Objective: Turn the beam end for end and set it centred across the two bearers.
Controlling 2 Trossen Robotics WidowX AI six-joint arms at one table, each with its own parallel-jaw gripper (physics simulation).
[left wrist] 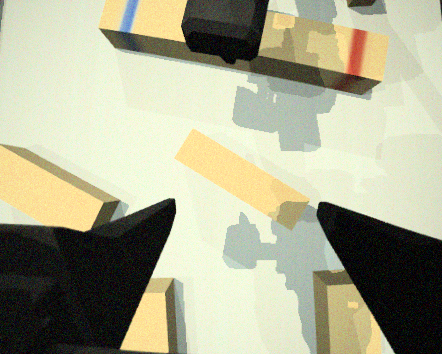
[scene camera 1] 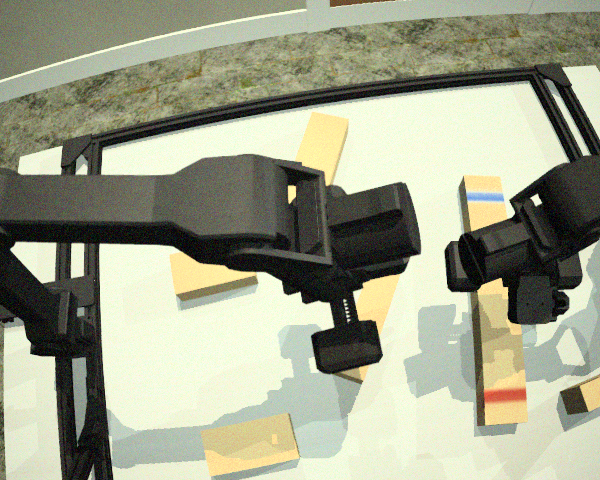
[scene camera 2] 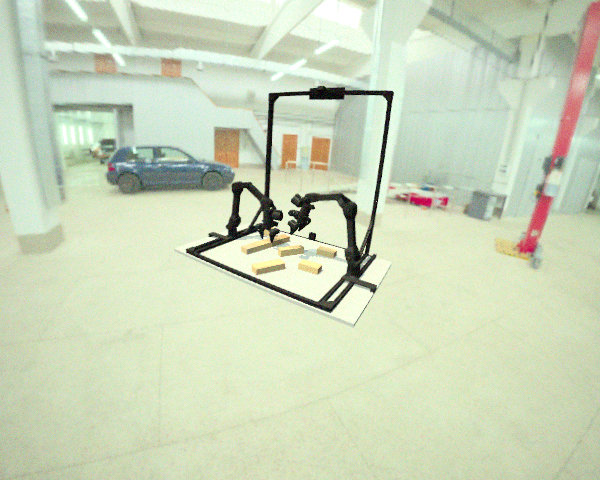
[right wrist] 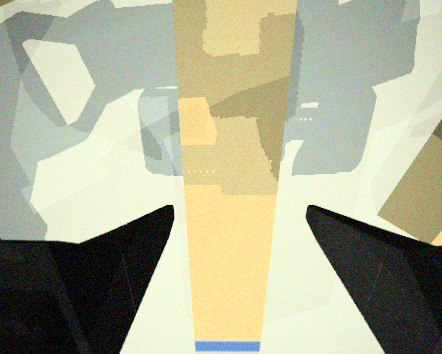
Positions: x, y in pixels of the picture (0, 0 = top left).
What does the beam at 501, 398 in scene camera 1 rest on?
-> The table.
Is my right gripper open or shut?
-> Open.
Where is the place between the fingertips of my left gripper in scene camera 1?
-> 357, 294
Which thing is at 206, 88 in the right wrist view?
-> A beam.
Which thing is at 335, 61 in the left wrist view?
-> A beam.
